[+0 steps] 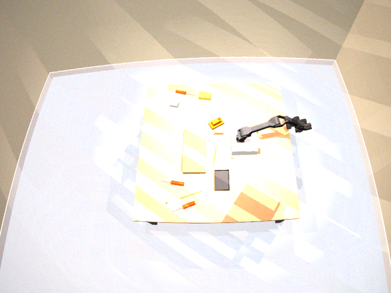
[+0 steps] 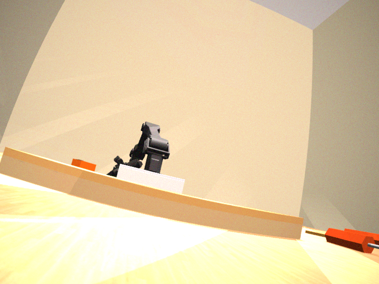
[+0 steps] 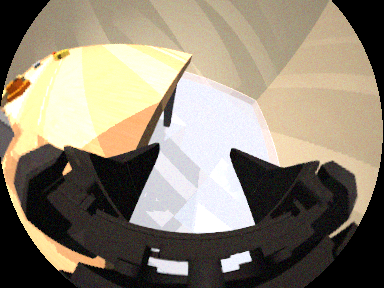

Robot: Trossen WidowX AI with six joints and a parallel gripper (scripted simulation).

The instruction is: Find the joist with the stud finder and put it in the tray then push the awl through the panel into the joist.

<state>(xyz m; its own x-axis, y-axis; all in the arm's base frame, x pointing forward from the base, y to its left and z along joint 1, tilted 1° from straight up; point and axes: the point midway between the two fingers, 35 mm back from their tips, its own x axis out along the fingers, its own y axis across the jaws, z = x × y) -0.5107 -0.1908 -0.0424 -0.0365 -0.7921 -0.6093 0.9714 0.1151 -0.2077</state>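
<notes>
Now: gripper tip 69 cm short of the stud finder, 2 cm to the right of it and 3 cm below it. From my gripper tip the other things lie so: dark grey tray 66 cm ahead, 54 cm to the left; square indicator 68 cm ahead, 1 cm to the left, 5 cm above; yellow block 81 cm ahead, 27 cm to the right.
</notes>
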